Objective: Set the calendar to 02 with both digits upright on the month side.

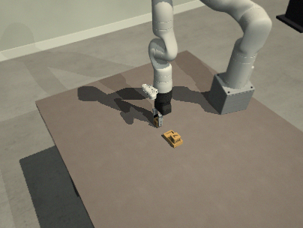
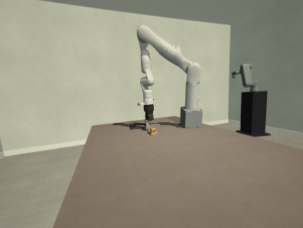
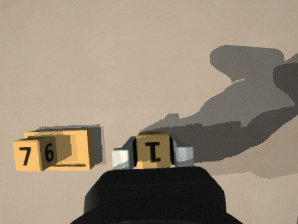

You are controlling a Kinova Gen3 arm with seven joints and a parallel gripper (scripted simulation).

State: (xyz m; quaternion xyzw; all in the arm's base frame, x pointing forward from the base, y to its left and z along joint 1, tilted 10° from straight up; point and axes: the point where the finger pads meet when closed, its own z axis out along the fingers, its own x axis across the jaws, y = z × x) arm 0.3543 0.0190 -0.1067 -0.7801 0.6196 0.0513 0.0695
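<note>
The orange cube is 10 mm below my hand. Also, from my hand: tray: 30 mm behind, 110 mm to the left, 20 mm below.
</note>
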